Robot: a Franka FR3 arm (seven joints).
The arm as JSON. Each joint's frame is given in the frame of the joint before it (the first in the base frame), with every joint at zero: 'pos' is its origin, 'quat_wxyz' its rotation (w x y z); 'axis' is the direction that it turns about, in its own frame. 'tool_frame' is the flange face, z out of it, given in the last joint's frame.
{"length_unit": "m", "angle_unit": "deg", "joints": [
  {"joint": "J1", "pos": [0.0, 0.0, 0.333], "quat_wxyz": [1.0, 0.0, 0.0, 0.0], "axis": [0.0, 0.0, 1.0]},
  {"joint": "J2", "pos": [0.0, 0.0, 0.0], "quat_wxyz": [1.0, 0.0, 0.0, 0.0], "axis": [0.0, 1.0, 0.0]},
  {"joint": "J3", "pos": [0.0, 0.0, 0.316], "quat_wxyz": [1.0, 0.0, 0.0, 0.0], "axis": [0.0, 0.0, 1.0]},
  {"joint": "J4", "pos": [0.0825, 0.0, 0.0], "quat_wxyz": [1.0, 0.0, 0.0, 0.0], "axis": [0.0, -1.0, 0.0]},
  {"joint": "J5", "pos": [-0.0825, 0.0, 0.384], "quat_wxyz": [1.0, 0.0, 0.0, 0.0], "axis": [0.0, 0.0, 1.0]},
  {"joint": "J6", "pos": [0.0, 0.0, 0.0], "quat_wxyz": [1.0, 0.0, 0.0, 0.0], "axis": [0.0, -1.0, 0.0]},
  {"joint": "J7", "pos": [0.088, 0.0, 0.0], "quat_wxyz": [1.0, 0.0, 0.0, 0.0], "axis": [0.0, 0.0, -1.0]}
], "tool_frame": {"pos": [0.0, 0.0, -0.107], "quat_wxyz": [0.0, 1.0, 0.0, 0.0]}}
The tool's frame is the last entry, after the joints.
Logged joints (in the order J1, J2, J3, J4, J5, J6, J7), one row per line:
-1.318, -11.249, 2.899, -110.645, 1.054, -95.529, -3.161
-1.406, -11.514, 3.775, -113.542, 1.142, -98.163, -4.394
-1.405, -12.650, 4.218, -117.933, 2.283, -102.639, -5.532
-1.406, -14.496, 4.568, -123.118, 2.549, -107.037, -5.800
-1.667, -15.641, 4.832, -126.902, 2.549, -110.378, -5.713
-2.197, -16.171, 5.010, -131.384, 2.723, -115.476, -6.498
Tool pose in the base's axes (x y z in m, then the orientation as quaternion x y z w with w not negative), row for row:
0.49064, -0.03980, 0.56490, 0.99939, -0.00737, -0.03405, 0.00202
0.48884, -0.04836, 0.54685, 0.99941, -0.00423, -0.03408, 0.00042
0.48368, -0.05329, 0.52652, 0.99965, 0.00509, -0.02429, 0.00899
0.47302, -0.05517, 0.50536, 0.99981, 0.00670, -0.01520, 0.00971
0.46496, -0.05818, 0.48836, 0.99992, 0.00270, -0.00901, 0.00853
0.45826, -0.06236, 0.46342, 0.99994, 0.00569, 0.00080, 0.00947
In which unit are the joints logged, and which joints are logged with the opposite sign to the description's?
The joints are logged in degrees. Opposite sign: J3, J5, J6.
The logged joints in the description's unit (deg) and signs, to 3 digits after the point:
-1.318, -11.249, -2.899, -110.645, -1.054, 95.529, -3.161
-1.406, -11.514, -3.775, -113.542, -1.142, 98.163, -4.394
-1.405, -12.650, -4.218, -117.933, -2.283, 102.639, -5.532
-1.406, -14.496, -4.568, -123.118, -2.549, 107.037, -5.800
-1.667, -15.641, -4.832, -126.902, -2.549, 110.378, -5.713
-2.197, -16.171, -5.010, -131.384, -2.723, 115.476, -6.498

